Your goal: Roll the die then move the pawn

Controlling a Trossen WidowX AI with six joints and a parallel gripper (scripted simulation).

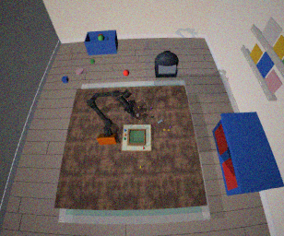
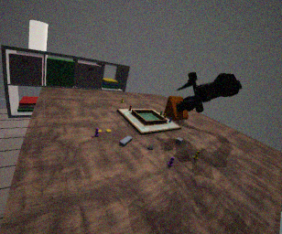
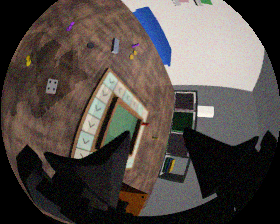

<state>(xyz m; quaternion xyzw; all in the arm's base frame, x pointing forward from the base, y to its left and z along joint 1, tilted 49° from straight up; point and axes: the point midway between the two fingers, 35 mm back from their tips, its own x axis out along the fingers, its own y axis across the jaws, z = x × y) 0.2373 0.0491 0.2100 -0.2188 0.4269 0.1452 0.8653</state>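
My gripper tip is 180 mm above the white die, 100 mm to the right of it and 20 mm short of it. Round my gripper tip: green tray 190 mm below, 140 mm to the right, 30 mm ahead; then green pawn 170 mm to the right, 170 mm below, 90 mm behind; then blue pawn 170 mm below, 90 mm behind, 80 mm to the right.
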